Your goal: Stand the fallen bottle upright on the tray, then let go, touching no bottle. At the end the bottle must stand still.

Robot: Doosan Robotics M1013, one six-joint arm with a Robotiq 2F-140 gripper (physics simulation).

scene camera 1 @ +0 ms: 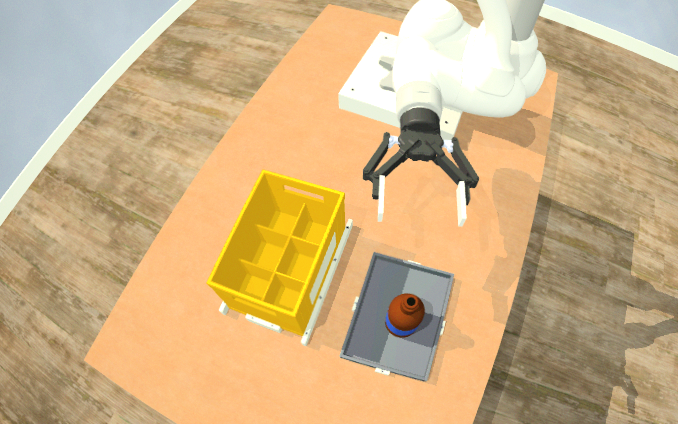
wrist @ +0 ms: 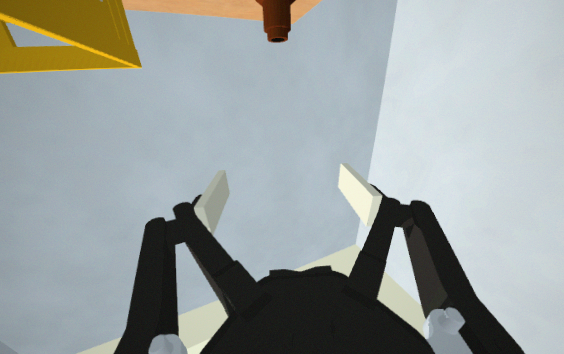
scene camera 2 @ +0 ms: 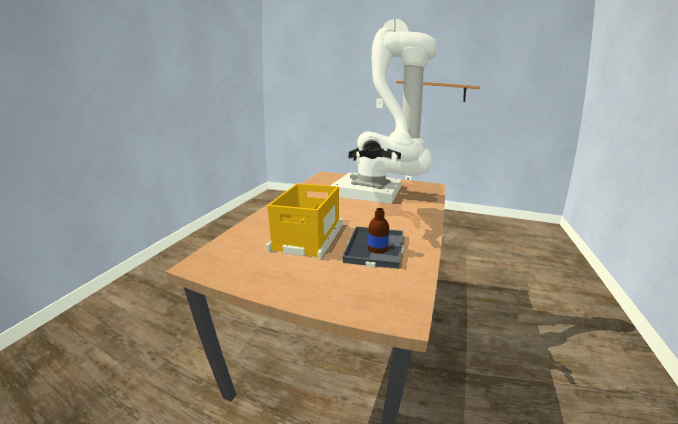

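Where they show: gripper, fingertip midpoint: (scene camera 1: 421,220) (wrist: 284,178) (scene camera 2: 377,159); arm's base at its link origin: (scene camera 2: 371,183).
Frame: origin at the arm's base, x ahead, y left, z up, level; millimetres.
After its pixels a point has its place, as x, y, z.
Note:
A brown bottle with a blue band (scene camera 1: 406,312) @[651, 268, 87] (scene camera 2: 378,232) @[668, 276, 36] stands upright on the grey tray (scene camera 1: 360,310) @[656, 173, -47] (scene camera 2: 352,260) @[763, 222, -38], in its right half in the scene camera 1 view. Its neck (wrist: 276,20) @[619, 257, 93] shows at the top of the wrist view. My gripper (scene camera 1: 421,200) (scene camera 2: 376,157) @[554, 223, 261] (wrist: 284,178) @[554, 223, 261] is open and empty. It is held above the table between the robot's base and the tray, apart from the bottle. Its fingers point towards the tray side. The tray does not show in the wrist view.
A yellow crate (scene camera 1: 295,320) @[769, 95, 86] (scene camera 2: 295,235) @[786, 15, 20] (wrist: 100,45) @[667, 78, 117] with several empty compartments stands left of the tray. A pale rail (scene camera 1: 327,282) @[643, 82, -22] runs along its right side. Small pale blocks sit at the tray's edges. The robot's white base plate (scene camera 1: 367,97) @[145, -94, 8] (scene camera 2: 370,192) @[148, 50, -5] is at the table's back.

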